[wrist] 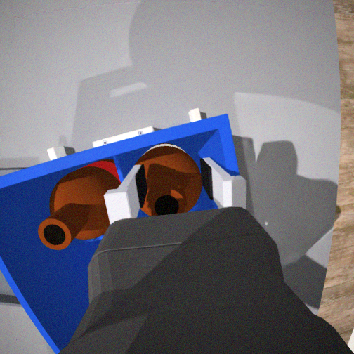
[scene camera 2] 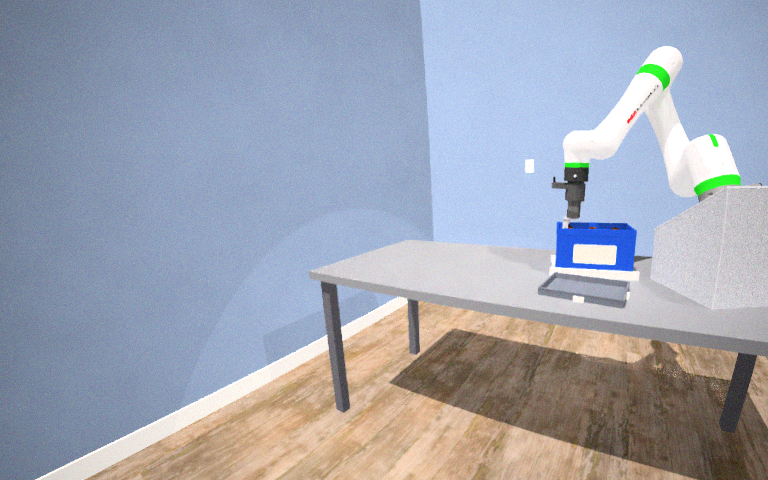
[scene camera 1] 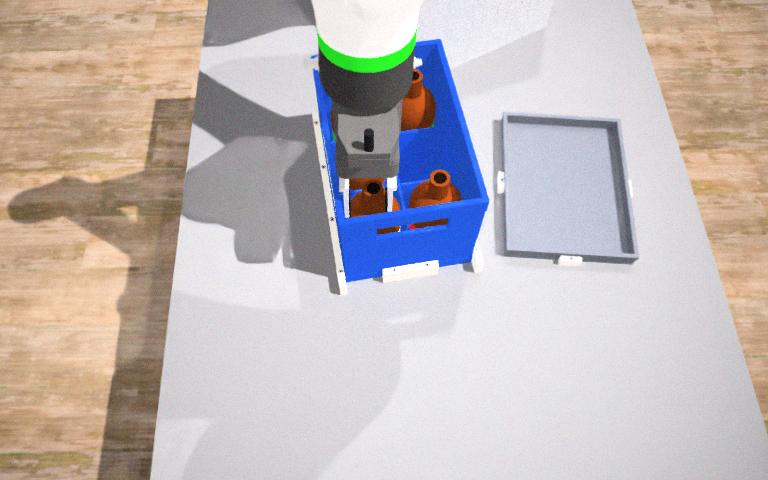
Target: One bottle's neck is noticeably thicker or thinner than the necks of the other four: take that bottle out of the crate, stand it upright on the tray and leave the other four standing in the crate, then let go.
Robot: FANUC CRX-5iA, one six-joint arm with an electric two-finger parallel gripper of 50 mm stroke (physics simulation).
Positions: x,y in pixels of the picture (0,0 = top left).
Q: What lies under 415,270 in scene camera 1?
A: A white block.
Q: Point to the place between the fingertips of my gripper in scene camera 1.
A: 368,210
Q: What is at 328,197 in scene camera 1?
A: A white rail.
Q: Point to a bottle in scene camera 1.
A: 371,200
